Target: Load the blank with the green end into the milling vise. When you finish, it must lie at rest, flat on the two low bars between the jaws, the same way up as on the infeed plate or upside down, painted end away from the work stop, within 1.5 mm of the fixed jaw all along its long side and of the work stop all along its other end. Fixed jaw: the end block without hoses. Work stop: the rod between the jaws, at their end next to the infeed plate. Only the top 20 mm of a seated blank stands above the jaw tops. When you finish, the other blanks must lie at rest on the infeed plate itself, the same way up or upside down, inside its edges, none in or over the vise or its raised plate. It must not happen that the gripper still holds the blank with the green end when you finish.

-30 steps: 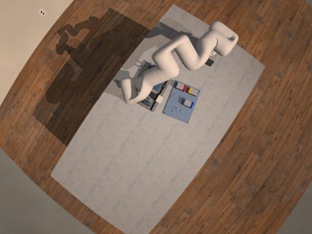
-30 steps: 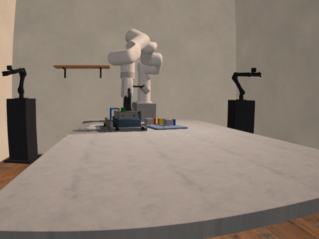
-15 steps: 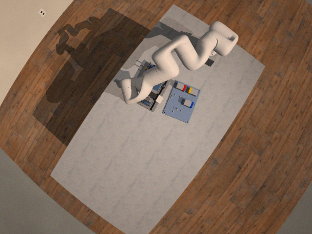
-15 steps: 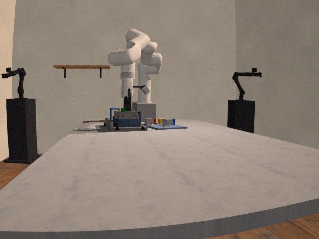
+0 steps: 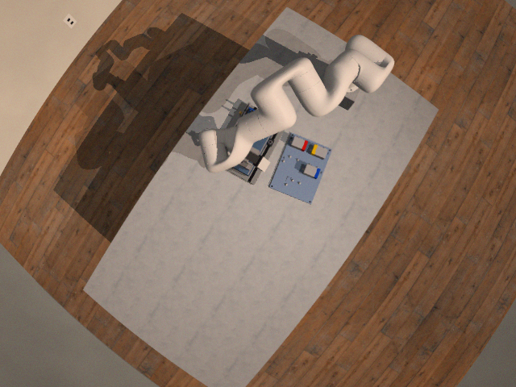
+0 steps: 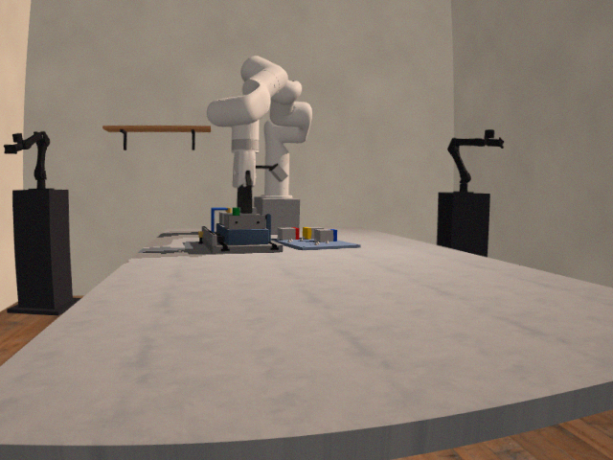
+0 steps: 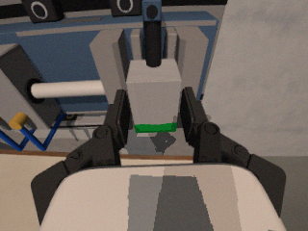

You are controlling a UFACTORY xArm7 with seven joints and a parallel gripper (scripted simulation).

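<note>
The green-ended blank is 2 cm below my hand. From my hand the other things lie so: milling vise (7 cm behind, 2 cm to the right, 8 cm below); then fixed jaw (3 cm ahead, 1 cm to the left, 4 cm below); then work stop rod (1 cm behind, 5 cm to the left, 3 cm below).
</note>
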